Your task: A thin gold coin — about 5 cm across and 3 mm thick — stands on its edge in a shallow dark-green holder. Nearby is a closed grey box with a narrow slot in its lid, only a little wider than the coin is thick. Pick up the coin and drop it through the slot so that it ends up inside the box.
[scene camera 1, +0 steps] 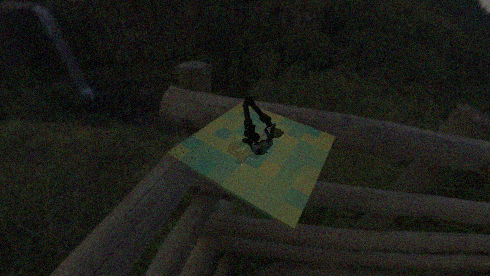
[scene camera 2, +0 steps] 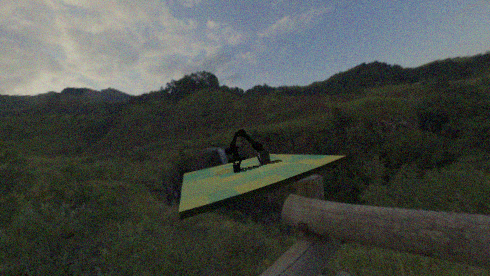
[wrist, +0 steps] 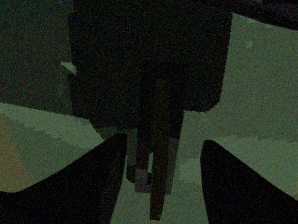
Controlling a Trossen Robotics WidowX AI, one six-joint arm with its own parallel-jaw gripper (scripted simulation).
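Note:
Gold coin [wrist: 161,144], visible. Gripper [wrist: 164,146], visible too.

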